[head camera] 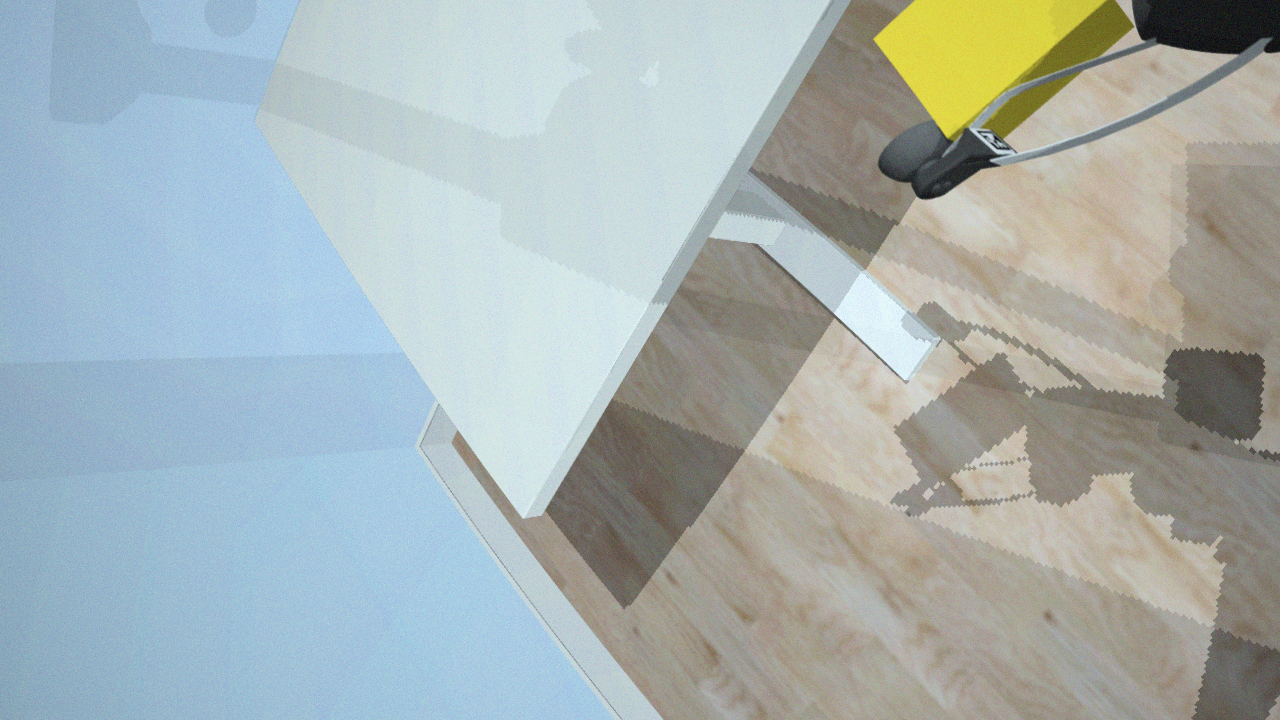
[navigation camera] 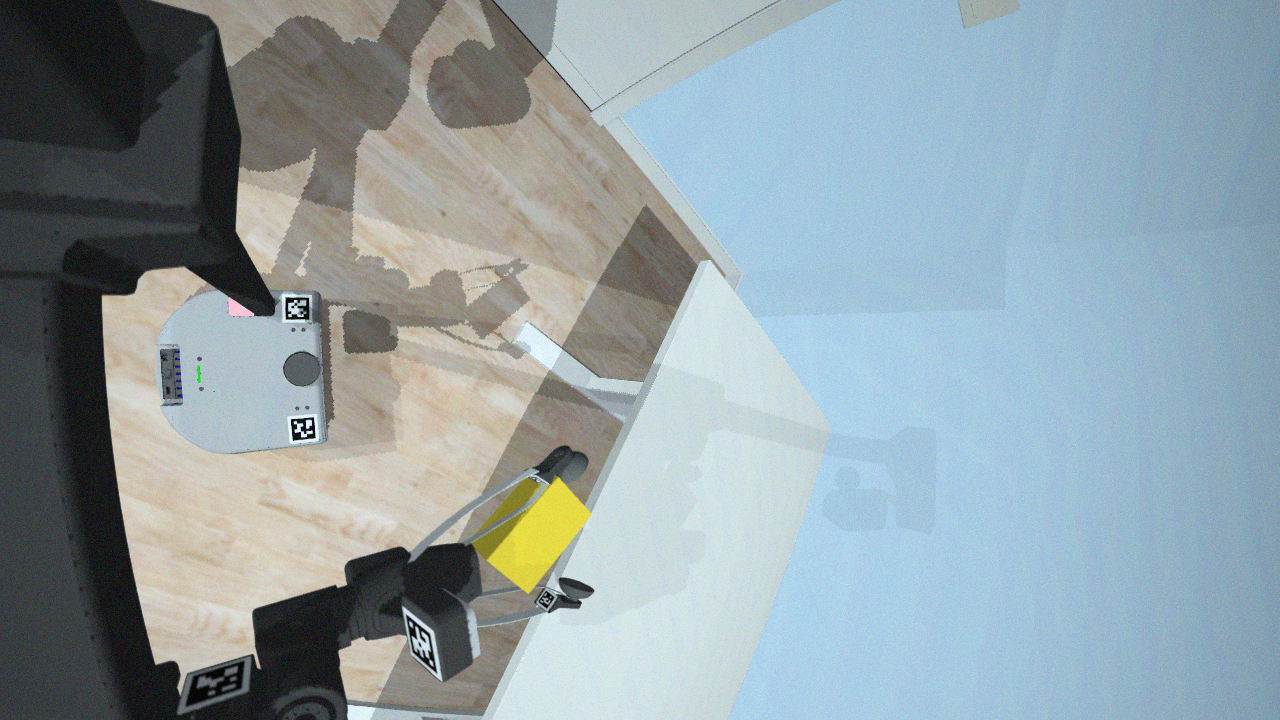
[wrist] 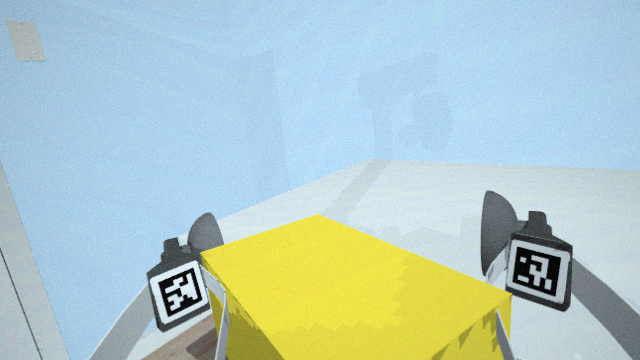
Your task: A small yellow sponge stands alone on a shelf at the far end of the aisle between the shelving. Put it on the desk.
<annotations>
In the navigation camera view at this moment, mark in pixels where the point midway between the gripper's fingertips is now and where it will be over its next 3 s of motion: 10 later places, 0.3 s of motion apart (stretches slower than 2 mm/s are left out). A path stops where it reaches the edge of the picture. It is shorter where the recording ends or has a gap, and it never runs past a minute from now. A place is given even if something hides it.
My gripper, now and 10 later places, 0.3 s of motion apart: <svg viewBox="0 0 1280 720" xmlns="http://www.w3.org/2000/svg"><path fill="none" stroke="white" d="M585 523L584 526L575 545L555 582L525 623L500 651L489 661L493 662L507 664L529 667L552 670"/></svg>
</annotations>
